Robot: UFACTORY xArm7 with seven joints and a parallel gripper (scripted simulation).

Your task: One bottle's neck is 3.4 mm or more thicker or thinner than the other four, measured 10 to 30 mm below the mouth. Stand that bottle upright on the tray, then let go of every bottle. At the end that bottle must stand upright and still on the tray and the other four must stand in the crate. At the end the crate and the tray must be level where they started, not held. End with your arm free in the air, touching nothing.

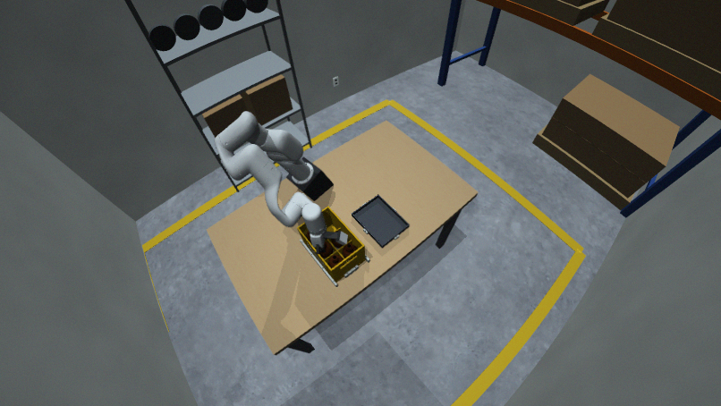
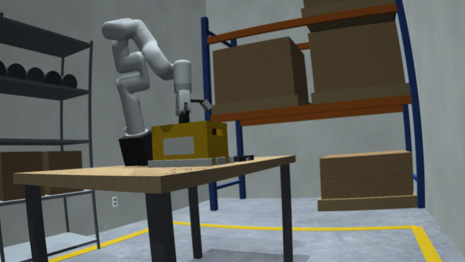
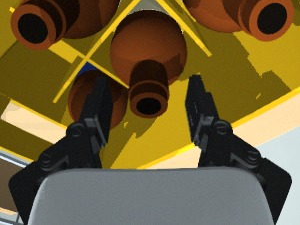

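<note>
The crate is 8 cm below my hand and 4 cm to the left of it. The rest, counted from my hand: tray (34 cm to the left, 15 cm below); then bottle (9 cm to the left, 8 cm below, 8 cm ahead).
</note>
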